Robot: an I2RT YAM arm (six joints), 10 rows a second.
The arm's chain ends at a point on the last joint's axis. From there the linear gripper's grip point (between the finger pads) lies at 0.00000 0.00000 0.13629 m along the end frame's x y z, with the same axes.
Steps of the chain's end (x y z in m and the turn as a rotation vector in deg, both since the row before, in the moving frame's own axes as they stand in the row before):
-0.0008, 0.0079, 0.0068, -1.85, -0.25, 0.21
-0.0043, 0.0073, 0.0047, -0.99, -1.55, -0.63
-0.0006, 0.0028, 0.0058, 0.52, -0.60, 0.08
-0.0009, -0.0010, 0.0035, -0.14, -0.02, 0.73
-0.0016, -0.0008, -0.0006, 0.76, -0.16, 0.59
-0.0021, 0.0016, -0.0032, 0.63, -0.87, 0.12
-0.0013, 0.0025, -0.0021, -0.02, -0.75, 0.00
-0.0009, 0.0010, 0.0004, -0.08, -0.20, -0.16
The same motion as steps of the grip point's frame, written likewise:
-0.0014, 0.0123, 0.0067, -1.85, -0.25, 0.21
-0.0080, 0.0097, 0.0046, -0.99, -1.55, -0.63
-0.0020, 0.0016, 0.0058, 0.52, -0.60, 0.08
-0.0009, -0.0007, 0.0035, -0.14, -0.02, 0.73
-0.0020, -0.0026, -0.0006, 0.76, -0.16, 0.59
-0.0042, 0.0001, -0.0032, 0.63, -0.87, 0.12
-0.0031, 0.0025, -0.0021, -0.02, -0.75, 0.00
-0.0014, 0.0012, 0.0004, -0.08, -0.20, -0.16

